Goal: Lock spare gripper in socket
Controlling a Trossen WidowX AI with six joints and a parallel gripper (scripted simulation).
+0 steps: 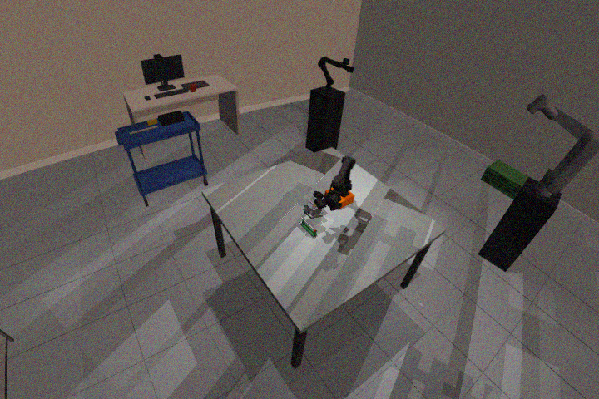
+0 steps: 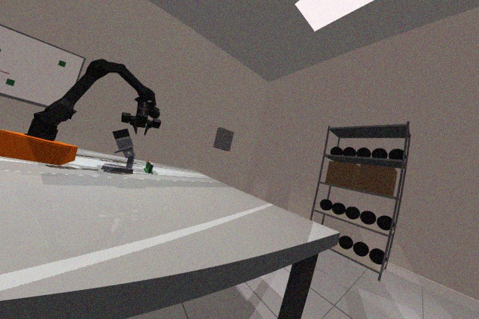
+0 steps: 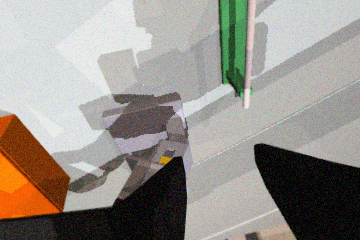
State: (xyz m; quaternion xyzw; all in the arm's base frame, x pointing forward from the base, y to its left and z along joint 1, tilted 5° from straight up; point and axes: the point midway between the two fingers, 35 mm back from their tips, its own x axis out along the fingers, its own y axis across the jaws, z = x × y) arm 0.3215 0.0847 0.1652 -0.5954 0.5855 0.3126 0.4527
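My gripper tip is now 16 cm above the green bracket, 7 cm short of it and 2 cm to the left of it. From my gripper tip the other things lie so: spare gripper (12 cm to the right, 7 cm behind, 6 cm below); grey mount (13 cm below, 12 cm to the right, 6 cm behind).
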